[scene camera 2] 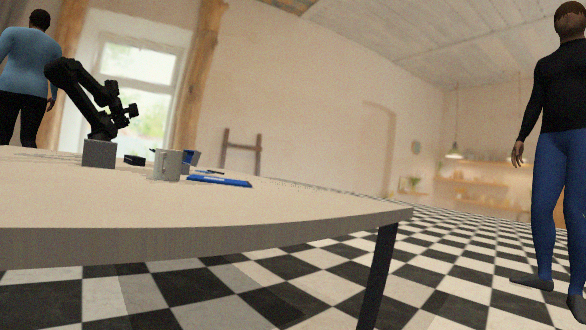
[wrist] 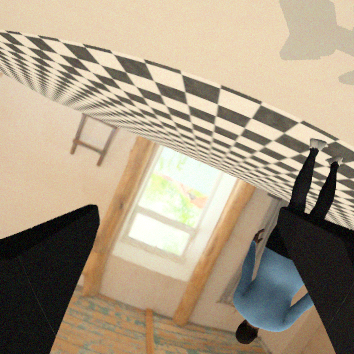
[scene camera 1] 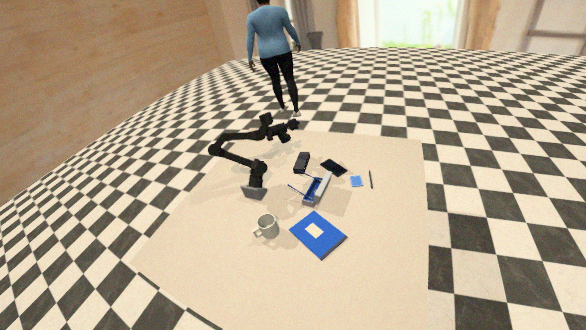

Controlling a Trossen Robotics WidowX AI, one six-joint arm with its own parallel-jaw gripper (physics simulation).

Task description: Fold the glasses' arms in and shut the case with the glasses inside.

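Places are measured from the arm's base along level axes (x back, y down, z right), in metres.
Where they show: gripper, fingertip midpoint: [wrist: 190, 215]; arm's base, origin of the base link: [scene camera 2: 99, 152] [scene camera 1: 254, 186].
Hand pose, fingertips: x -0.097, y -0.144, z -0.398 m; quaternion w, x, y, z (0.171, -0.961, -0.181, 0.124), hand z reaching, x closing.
Note:
Things, the pixels of their top centre, and the offset from my fingertips. "spot": a spot on its surface instead.
- glasses case, surface spot: [scene camera 2: 186, 168] [scene camera 1: 310, 203] spot: dx -0.217, dy +0.165, dz +0.430 m
- black box, middle of its top: [scene camera 2: 134, 156] [scene camera 1: 301, 159] dx -0.070, dy +0.155, dz +0.133 m
- dark phone, middle of its top: [scene camera 1: 333, 166] dx -0.256, dy +0.182, dz +0.134 m
- blue note pad, middle of its top: [scene camera 1: 356, 180] dx -0.397, dy +0.185, dz +0.221 m
- pen, middle of its top: [scene camera 1: 370, 177] dx -0.469, dy +0.181, dz +0.193 m
- grey mug, surface spot: [scene camera 2: 167, 165] spot: dx -0.072, dy +0.147, dz +0.646 m
- blue book, middle of its top: [scene camera 2: 219, 179] [scene camera 1: 317, 233] dx -0.289, dy +0.182, dz +0.569 m
The glasses case [scene camera 1: 308, 202] [scene camera 2: 186, 168] stands open on the table, blue inside, with its pale grey lid [scene camera 1: 324, 184] raised on the right side in scene camera 1. The glasses lie in the case. Their two thin dark arms [scene camera 1: 296, 190] stick out to the left over its side, unfolded and apart. The lenses are too small to make out. My gripper [scene camera 1: 290, 131] [scene camera 2: 129, 116] [wrist: 190, 215] is open and empty. It hangs high above the table, behind and to the left of the case in scene camera 1. The case and glasses do not show in the wrist view.
A black box [scene camera 1: 301, 162] [scene camera 2: 134, 160] and a dark phone [scene camera 1: 333, 167] lie behind the case. A blue note pad [scene camera 1: 356, 181] and pen [scene camera 1: 371, 179] lie right. A grey mug [scene camera 1: 268, 226] [scene camera 2: 167, 165] and blue book [scene camera 1: 327, 241] [scene camera 2: 220, 181] are in front.

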